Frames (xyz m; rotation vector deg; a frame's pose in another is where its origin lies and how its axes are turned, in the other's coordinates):
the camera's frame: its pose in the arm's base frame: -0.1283 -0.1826 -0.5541 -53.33 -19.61 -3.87
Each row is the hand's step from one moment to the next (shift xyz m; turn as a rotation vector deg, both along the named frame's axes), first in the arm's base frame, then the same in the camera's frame.
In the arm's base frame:
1: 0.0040 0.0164 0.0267 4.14 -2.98 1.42
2: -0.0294 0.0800 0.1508 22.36 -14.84 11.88
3: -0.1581 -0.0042 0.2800 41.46 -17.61 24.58
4: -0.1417 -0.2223 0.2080 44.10 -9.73 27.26
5: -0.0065 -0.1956 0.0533 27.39 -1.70 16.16
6: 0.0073 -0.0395 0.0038 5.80 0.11 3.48
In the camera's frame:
1: 0.0137 -0.0100 0.0266 4.09 -2.04 -2.67
2: 0.0273 -0.0748 0.1538 23.55 -13.54 -11.11
3: -0.0607 -0.2515 0.1910 45.36 -21.14 -11.32
4: -0.0876 -0.3231 -0.0262 49.41 -17.96 -4.27
5: -0.0067 -0.1598 -0.1247 30.84 -7.96 0.38
6: 0.0046 -0.0251 -0.0312 6.59 -1.45 0.49

